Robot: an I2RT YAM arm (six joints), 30 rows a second.
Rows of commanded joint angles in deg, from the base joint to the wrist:
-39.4 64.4 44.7 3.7 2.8 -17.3
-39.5 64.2 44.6 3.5 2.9 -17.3
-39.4 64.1 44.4 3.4 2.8 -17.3
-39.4 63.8 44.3 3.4 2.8 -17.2
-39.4 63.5 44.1 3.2 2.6 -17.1
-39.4 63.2 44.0 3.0 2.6 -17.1
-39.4 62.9 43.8 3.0 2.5 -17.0
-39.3 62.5 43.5 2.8 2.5 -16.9
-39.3 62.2 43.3 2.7 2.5 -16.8
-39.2 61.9 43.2 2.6 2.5 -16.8
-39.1 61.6 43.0 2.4 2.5 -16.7
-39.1 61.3 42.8 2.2 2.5 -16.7
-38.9 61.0 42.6 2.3 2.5 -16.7
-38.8 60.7 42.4 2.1 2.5 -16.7
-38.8 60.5 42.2 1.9 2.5 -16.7
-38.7 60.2 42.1 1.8 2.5 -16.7
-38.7 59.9 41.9 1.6 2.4 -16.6
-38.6 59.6 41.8 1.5 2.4 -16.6
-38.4 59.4 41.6 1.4 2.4 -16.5
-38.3 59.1 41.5 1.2 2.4 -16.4
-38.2 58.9 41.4 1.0 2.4 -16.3
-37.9 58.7 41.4 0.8 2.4 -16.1
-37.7 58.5 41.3 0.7 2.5 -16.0
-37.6 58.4 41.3 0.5 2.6 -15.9
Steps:
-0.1 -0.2 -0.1 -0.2 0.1 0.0
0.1 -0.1 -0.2 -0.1 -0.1 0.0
0.0 -0.3 -0.1 0.0 0.0 0.1
0.0 -0.3 -0.2 -0.2 -0.2 0.1
0.0 -0.3 -0.1 -0.2 0.0 0.0
0.0 -0.3 -0.2 0.0 -0.1 0.1
0.1 -0.4 -0.3 -0.2 0.0 0.1
0.0 -0.3 -0.2 -0.1 0.0 0.1
0.1 -0.3 -0.1 -0.1 0.0 0.0
0.1 -0.3 -0.2 -0.2 0.0 0.1
0.0 -0.3 -0.2 -0.2 0.0 0.0
0.2 -0.3 -0.2 0.1 0.0 0.0
0.1 -0.3 -0.2 -0.2 0.0 0.0
0.0 -0.2 -0.2 -0.2 0.0 0.0
0.1 -0.3 -0.1 -0.1 0.0 0.0
0.0 -0.3 -0.2 -0.2 -0.1 0.1
0.1 -0.3 -0.1 -0.1 0.0 0.0
0.2 -0.2 -0.2 -0.1 0.0 0.1
0.1 -0.3 -0.1 -0.2 0.0 0.1
0.1 -0.2 -0.1 -0.2 0.0 0.1
0.3 -0.2 0.0 -0.2 0.0 0.2
0.2 -0.2 -0.1 -0.1 0.1 0.1
0.1 -0.1 0.0 -0.2 0.1 0.1

